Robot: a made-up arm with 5 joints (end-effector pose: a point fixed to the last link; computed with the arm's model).
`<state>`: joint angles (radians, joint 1 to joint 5).
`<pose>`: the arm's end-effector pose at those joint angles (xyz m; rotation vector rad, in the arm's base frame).
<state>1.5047 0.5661 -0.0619 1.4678 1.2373</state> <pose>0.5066 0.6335 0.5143 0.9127 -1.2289 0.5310</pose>
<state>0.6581 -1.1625 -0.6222 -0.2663 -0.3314</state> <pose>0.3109 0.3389 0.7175 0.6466 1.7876 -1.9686</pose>
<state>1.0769 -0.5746 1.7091 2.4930 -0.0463</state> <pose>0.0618 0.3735 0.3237 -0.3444 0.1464 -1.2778</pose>
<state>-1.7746 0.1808 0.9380 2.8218 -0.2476</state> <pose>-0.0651 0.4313 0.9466 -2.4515 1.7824 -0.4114</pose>
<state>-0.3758 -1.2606 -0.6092 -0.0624 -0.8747</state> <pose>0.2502 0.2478 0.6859 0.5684 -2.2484 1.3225</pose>
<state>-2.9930 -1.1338 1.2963 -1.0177 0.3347</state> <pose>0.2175 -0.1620 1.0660 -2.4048 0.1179 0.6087</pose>
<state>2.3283 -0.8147 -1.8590 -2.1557 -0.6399</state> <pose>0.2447 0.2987 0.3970 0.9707 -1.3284 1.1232</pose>
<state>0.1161 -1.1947 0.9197 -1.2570 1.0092</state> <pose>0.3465 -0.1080 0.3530 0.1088 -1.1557 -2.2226</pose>
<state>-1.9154 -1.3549 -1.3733 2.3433 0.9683</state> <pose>0.4206 0.2891 1.2940 2.6029 0.0420 -1.0934</pose>
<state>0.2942 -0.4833 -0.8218 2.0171 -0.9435</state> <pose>0.0592 0.2012 0.4648 -0.1094 -1.1531 -0.2340</pose>
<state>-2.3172 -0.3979 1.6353 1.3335 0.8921</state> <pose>0.5267 0.5668 0.9769 0.4014 -2.3564 1.0326</pose>
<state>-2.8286 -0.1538 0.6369 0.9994 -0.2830</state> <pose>0.4750 0.1441 0.9695 -0.5962 -2.9637 -0.3826</pose>
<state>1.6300 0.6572 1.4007 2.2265 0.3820</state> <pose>0.5234 0.5337 0.6757 1.1110 -0.0961 -1.6188</pose>
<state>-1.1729 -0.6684 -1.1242 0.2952 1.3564</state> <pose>-0.3047 0.1831 0.4840 1.5163 0.4394 2.1690</pose>
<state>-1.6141 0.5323 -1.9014 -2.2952 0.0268</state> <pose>0.2212 0.5147 0.5082 0.0138 0.4722 -1.8359</pose>
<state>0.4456 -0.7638 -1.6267 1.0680 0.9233</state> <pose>0.2109 0.5472 0.3736 0.2407 -1.3424 2.5369</pose>
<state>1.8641 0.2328 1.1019 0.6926 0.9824</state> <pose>0.1673 0.5669 0.3092 0.8787 -0.5300 0.7107</pose>
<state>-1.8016 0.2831 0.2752 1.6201 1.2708</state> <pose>-0.0417 0.6977 0.9905 0.4316 1.8033 -1.3233</pose>
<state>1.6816 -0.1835 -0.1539 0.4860 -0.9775</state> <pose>0.2894 0.0040 0.7082 -1.4793 -2.4084 0.2235</pose>
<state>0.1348 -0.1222 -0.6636 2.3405 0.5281</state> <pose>0.1291 0.6219 0.4856 0.9277 -0.5969 -0.0692</pose>
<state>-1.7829 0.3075 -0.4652 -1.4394 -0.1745</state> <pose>-0.0914 0.1258 0.5291 2.0150 0.0696 2.2083</pose>
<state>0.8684 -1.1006 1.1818 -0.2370 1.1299</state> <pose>0.0142 -0.3691 0.5007 -0.0002 1.4747 1.8450</pose>
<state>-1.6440 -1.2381 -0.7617 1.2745 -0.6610</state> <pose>-0.0691 0.2416 0.7999 0.9367 0.0283 0.1126</pose>
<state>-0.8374 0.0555 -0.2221 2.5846 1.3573</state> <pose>0.1331 0.7224 0.5049 1.0548 0.1761 -1.0307</pose>
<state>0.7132 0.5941 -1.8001 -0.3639 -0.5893</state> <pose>0.2841 0.1786 0.9500 2.0831 1.4009 -1.3924</pose>
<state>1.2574 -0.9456 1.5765 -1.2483 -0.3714</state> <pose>0.3731 0.0034 0.4720 -0.3474 -0.0549 2.7673</pose>
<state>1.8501 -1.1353 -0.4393 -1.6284 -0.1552</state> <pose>0.1434 0.4671 0.7487 1.6239 -0.3840 -0.5308</pose>
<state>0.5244 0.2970 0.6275 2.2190 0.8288</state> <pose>0.3326 0.5726 0.3676 0.7155 -0.2749 -1.1018</pose>
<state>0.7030 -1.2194 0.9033 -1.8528 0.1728</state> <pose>0.3967 0.2364 0.4112 0.3793 -0.4129 -2.0729</pose>
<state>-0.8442 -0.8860 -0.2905 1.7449 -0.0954</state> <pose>-0.2412 0.2905 0.7449 0.7367 0.3624 0.3469</pose>
